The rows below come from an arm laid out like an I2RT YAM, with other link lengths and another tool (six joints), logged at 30 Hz.
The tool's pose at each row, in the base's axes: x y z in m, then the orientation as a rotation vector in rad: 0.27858, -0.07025, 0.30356, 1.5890, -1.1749, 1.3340; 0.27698, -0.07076, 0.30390, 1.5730, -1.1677, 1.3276; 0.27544, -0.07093, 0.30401, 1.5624, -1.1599, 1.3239; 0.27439, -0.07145, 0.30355, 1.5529, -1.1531, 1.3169; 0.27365, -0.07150, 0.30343, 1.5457, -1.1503, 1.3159; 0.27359, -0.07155, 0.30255, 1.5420, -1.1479, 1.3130; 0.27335, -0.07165, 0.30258, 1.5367, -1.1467, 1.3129; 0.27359, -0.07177, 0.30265, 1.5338, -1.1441, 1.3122; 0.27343, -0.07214, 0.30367, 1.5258, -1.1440, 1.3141; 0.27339, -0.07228, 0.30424, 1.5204, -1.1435, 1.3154; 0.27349, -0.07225, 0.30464, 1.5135, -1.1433, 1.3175; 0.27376, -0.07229, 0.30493, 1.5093, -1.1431, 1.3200
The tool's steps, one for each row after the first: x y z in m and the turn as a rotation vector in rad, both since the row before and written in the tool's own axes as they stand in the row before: 0.00036, 0.00167, -0.00008, -0.0124, 0.0117, -0.0067; 0.00007, 0.00152, -0.00031, -0.0074, 0.0093, -0.0062; -0.00042, 0.00116, 0.00027, -0.0089, 0.0072, -0.0073; -0.00015, 0.00072, -0.00014, -0.0045, 0.0056, -0.0017; -0.00087, 0.00006, 0.00017, -0.0036, 0.0027, -0.0028; 0.00003, 0.00026, 0.00003, -0.0031, 0.0039, -0.0003; 0.00010, -0.00020, 0.00017, -0.0017, 0.0029, -0.0018; 0.00105, 0.00027, 0.00016, -0.0037, 0.0057, 0.0018; 0.00058, 0.00008, 0.00004, -0.0024, 0.0040, 0.0009; 0.00040, -0.00010, -0.00006, -0.0029, 0.0051, 0.0017; 0.00030, -0.00025, 0.00007, -0.0010, 0.0035, 0.0017
